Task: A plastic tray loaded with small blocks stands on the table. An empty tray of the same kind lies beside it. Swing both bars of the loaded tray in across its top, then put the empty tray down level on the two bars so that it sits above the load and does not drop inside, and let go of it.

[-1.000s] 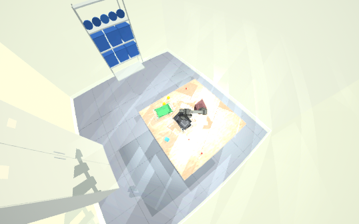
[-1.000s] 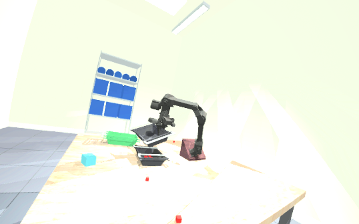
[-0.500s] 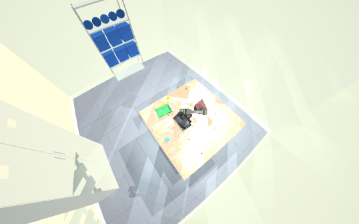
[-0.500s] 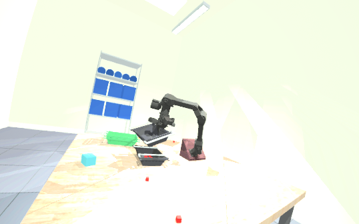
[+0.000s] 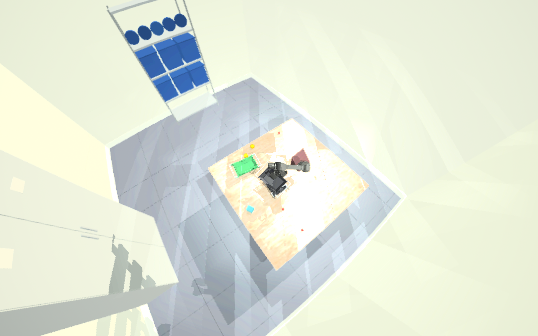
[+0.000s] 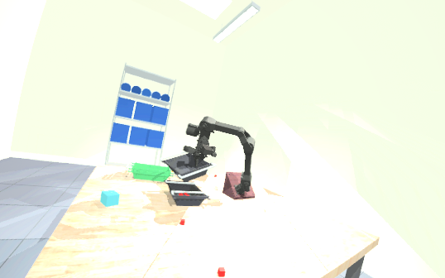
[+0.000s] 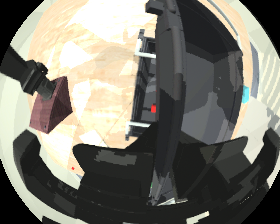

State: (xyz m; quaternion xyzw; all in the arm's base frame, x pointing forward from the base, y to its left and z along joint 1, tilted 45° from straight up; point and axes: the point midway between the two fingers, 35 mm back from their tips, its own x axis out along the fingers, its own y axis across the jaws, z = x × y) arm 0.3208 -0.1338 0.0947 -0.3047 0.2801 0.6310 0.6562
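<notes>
Right now my gripper tip is 70 mm short of the dark tray and 10 mm below it. The rest, counted from my gripper tip: cyan cube: 400 mm ahead, 160 mm below, 30 mm to the left.
</notes>
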